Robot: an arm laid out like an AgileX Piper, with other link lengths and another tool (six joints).
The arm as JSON. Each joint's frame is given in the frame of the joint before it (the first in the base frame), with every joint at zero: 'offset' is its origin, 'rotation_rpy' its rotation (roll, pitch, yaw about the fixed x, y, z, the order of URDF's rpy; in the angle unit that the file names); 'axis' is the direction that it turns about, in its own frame. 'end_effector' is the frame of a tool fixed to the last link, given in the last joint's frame.
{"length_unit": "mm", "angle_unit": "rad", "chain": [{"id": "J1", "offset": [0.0, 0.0, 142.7], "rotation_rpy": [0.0, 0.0, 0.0], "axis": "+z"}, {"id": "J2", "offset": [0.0, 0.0, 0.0], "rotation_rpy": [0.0, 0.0, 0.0], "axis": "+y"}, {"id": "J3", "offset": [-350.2, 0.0, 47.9], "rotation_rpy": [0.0, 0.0, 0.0], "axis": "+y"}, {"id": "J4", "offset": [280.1, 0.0, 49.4], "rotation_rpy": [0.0, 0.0, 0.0], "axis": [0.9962, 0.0, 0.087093]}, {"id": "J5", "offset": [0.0, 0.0, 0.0], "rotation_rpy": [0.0, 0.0, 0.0], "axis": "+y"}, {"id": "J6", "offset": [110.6, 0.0, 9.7], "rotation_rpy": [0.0, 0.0, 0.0], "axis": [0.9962, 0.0, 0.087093]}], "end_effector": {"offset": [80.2, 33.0, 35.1], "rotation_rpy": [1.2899, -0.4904, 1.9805]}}
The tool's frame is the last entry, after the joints.
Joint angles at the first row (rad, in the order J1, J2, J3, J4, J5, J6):
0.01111 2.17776 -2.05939 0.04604 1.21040 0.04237
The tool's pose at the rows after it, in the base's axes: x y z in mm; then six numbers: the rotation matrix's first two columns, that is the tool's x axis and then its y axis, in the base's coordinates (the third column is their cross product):
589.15, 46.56, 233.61, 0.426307, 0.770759, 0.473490, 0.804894, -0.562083, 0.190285
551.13, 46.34, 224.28, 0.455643, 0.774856, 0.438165, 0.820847, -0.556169, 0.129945
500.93, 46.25, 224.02, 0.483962, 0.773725, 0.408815, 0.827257, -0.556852, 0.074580
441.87, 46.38, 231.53, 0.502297, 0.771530, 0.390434, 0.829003, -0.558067, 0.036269
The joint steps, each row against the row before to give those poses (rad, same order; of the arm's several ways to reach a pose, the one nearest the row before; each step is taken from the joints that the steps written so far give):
0.00013 -0.04873 0.11496 0.00116 -0.00140 -0.00386
0.00000 -0.08200 0.15735 0.00000 0.00083 -0.00695
-0.00001 -0.11913 0.18493 0.00283 -0.00003 -0.00001
0.00001 -0.15114 0.19464 0.00466 0.00001 0.00001

